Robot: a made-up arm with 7 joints. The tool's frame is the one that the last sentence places.
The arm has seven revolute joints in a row. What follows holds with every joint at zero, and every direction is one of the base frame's.
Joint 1 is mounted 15.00 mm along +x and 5.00 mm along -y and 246.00 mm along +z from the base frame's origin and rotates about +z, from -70.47 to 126.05 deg.
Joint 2 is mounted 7.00 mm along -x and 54.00 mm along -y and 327.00 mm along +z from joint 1 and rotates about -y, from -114.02 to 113.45 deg.
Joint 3 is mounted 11.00 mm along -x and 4.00 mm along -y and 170.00 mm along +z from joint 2 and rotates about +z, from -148.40 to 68.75 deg.
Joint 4 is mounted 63.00 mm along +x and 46.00 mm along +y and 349.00 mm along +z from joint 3 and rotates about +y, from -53.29 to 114.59 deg.
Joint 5 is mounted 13.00 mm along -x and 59.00 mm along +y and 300.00 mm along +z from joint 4 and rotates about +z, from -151.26 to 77.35 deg.
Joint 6 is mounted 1.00 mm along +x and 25.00 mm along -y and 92.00 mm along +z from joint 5 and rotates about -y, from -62.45 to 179.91 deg.
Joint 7 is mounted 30.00 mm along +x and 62.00 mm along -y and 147.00 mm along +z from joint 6 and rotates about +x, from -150.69 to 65.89 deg.
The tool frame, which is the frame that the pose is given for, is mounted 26.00 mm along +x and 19.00 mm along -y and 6.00 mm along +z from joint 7; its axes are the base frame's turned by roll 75.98, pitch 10.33 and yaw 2.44 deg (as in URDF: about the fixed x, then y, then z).
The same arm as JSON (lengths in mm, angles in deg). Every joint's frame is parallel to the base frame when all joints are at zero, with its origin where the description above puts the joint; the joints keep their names.
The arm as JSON. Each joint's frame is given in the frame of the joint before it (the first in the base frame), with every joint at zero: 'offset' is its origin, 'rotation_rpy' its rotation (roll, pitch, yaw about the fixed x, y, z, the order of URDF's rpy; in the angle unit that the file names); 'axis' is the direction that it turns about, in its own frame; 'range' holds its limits. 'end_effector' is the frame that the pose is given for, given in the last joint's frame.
{"length_unit": "mm", "angle_unit": "deg", "chain": [
  {"id": "joint 1", "offset": [15.0, -5.0, 246.0], "rotation_rpy": [0.0, 0.0, 0.0], "axis": "+z", "range": [-70.47, 126.05]},
  {"id": "joint 2", "offset": [-7.0, -54.0, 327.0], "rotation_rpy": [0.0, 0.0, 0.0], "axis": "-y", "range": [-114.02, 113.45]},
  {"id": "joint 3", "offset": [-11.0, -4.0, 170.0], "rotation_rpy": [0.0, 0.0, 0.0], "axis": "+z", "range": [-148.4, 68.75]},
  {"id": "joint 4", "offset": [63.0, 46.0, 349.0], "rotation_rpy": [0.0, 0.0, 0.0], "axis": "+y", "range": [-53.29, 114.59]},
  {"id": "joint 5", "offset": [-13.0, 59.0, 300.0], "rotation_rpy": [0.0, 0.0, 0.0], "axis": "+z", "range": [-151.26, 77.35]},
  {"id": "joint 6", "offset": [1.0, -25.0, 92.0], "rotation_rpy": [0.0, 0.0, 0.0], "axis": "-y", "range": [-62.45, 179.91]},
  {"id": "joint 7", "offset": [30.0, -62.0, 147.0], "rotation_rpy": [0.0, 0.0, 0.0], "axis": "+x", "range": [-150.69, 65.89]}
], "end_effector": {"offset": [26.0, -19.0, 6.0], "rotation_rpy": [75.98, 10.33, 2.44]}}

